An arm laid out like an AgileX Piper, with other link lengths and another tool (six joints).
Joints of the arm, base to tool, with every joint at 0 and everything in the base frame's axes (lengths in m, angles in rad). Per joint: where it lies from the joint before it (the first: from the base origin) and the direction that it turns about. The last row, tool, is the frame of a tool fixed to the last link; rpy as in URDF.
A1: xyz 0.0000 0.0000 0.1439 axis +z
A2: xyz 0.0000 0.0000 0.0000 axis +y
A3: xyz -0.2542 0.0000 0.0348 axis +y
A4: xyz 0.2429 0.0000 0.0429 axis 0.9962 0 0.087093
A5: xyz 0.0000 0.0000 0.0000 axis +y
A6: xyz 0.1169 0.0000 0.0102 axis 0.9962 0 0.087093
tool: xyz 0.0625 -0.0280 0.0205 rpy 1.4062 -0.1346 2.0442
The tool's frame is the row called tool.
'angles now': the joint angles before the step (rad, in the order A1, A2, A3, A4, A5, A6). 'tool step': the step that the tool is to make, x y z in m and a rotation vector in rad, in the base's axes. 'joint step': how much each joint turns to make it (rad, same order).
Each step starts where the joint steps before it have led.
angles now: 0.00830 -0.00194 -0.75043 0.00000 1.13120 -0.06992
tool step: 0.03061 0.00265 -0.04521 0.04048 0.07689 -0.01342
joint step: -0.04150 0.00195 0.18555 0.04615 -0.11017 0.00417
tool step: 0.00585 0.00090 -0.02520 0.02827 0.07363 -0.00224
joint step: -0.00003 0.00035 0.06279 0.00920 0.01053 0.02029
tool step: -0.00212 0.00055 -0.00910 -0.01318 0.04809 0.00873
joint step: 0.00001 -0.00035 0.00652 -0.00001 0.04224 -0.01509
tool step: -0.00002 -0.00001 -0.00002 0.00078 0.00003 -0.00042
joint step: -0.00007 -0.00002 -0.00003 0.00006 0.00006 0.00083
